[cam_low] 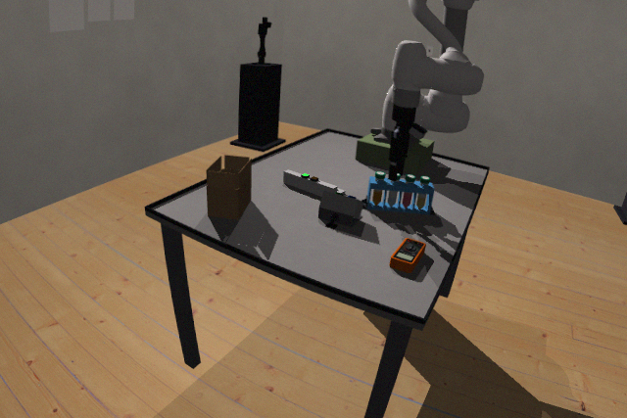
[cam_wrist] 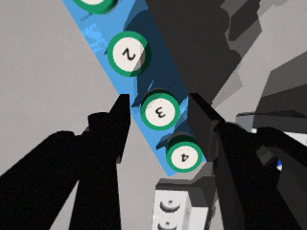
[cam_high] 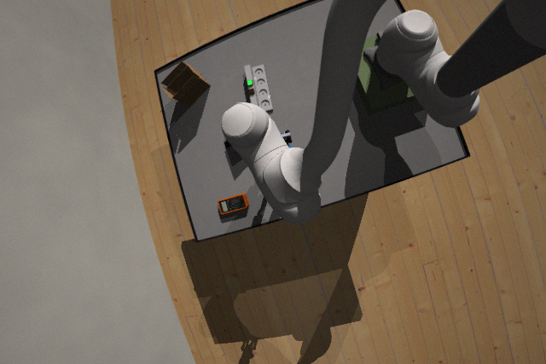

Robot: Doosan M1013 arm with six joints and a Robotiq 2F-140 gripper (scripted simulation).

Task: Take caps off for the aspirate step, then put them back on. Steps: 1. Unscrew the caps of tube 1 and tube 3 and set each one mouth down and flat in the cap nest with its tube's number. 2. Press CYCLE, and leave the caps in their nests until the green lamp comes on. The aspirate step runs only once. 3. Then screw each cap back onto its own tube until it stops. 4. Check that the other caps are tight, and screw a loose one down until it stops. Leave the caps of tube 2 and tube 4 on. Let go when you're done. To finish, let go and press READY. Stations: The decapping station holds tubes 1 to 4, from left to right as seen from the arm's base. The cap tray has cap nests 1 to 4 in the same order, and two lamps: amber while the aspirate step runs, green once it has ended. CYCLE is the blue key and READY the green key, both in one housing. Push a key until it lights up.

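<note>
Now: the cap 2 2 cm behind my hand, 5 cm to the left of it and 3 cm below it. Also, from my hand: green key: 14 cm ahead, 14 cm to the right, 8 cm below; then cap 1: 4 cm behind, 10 cm to the left, 3 cm below; then blue key: 14 cm ahead, 10 cm to the right, 8 cm below.
</note>
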